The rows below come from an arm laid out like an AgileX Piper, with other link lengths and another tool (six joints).
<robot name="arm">
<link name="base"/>
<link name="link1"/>
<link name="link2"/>
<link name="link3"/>
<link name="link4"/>
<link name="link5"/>
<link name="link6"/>
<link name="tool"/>
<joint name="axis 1" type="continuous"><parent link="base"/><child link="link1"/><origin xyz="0.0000 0.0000 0.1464" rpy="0.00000 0.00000 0.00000"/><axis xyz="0 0 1"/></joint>
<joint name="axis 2" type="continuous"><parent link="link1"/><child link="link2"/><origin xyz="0.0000 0.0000 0.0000" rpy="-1.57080 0.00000 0.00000"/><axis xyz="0 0 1"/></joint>
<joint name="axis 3" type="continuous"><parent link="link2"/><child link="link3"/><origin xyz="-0.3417 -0.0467 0.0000" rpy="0.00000 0.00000 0.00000"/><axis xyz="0 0 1"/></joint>
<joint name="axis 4" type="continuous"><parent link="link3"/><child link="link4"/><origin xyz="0.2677 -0.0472 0.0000" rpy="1.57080 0.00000 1.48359"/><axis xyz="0 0 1"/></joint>
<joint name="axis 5" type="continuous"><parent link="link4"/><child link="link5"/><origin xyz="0.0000 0.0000 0.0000" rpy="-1.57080 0.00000 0.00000"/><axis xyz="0 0 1"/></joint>
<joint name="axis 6" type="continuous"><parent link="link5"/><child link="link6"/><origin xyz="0.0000 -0.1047 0.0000" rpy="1.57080 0.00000 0.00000"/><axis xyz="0 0 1"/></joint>
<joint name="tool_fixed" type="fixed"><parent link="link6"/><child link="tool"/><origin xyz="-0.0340 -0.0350 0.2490" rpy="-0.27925 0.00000 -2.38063"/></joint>
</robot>
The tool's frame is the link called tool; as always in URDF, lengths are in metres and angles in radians. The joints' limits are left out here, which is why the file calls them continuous.
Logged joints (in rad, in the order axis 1, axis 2, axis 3, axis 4, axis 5, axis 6), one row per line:
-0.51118, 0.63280, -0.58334, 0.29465, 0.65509, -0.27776
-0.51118, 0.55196, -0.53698, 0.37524, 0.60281, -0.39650
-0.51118, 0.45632, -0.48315, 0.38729, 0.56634, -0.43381
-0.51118, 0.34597, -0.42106, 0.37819, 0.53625, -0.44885
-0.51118, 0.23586, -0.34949, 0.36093, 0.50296, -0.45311
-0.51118, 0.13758, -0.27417, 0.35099, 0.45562, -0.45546
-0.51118, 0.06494, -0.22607, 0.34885, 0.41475, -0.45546
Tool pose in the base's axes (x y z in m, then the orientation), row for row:
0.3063, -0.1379, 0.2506, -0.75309, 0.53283, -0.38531, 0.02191
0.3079, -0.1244, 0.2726, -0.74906, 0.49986, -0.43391, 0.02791
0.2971, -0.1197, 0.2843, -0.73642, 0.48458, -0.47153, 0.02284
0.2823, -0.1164, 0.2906, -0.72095, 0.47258, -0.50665, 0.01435
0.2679, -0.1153, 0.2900, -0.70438, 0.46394, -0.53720, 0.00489
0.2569, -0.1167, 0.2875, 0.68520, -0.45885, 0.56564, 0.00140
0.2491, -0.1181, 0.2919, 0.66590, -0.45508, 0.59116, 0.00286
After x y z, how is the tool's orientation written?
As a quaternion, x y z w.
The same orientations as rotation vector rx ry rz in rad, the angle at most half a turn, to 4 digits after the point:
-2.3335, 1.6510, -1.1939
-2.3123, 1.5430, -1.3395
-2.2805, 1.5006, -1.4602
-2.2445, 1.4712, -1.5773
-2.2060, 1.4530, -1.6824
2.1507, -1.4402, 1.7754
2.0882, -1.4271, 1.8538

